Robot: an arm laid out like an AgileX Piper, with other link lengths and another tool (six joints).
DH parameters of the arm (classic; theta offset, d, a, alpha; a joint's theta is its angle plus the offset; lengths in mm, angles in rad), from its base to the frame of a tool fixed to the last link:
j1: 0 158.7 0 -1.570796
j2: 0.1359 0 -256.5 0
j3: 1.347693 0 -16.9 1.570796
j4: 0 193.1 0 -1.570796
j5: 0 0 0 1.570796
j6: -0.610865 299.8 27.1 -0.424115
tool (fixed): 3.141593 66.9 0 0
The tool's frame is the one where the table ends.
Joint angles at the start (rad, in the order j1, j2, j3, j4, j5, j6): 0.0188 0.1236 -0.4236 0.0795 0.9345 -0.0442
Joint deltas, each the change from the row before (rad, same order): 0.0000 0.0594 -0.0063 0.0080 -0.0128 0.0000; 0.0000 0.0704 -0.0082 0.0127 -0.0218 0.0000; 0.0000 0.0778 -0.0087 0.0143 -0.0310 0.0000; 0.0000 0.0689 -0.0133 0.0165 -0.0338 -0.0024; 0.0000 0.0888 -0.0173 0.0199 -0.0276 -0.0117; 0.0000 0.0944 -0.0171 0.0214 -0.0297 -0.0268; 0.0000 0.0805 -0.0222 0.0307 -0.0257 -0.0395; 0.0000 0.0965 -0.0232 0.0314 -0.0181 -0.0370; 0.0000 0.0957 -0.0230 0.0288 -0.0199 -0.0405
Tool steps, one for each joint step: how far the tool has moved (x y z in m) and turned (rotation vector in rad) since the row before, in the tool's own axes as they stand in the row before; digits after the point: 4 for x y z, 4 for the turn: -0.0030 -0.0031 0.0046 0.0274 -0.0235 0.0198; -0.0009 -0.0025 0.0055 0.0296 -0.0203 0.0228; 0.0006 -0.0011 0.0062 0.0280 -0.0176 0.0242; 0.0049 0.0011 0.0047 0.0193 -0.0054 0.0174; 0.0010 -0.0010 0.0073 0.0327 -0.0229 0.0204; -0.0001 -0.0002 0.0085 0.0344 -0.0304 0.0105; 0.0047 0.0000 0.0072 0.0308 -0.0177 -0.0028; -0.0004 -0.0020 0.0103 0.0435 -0.0309 0.0105; -0.0008 -0.0002 0.0105 0.0400 -0.0316 0.0065
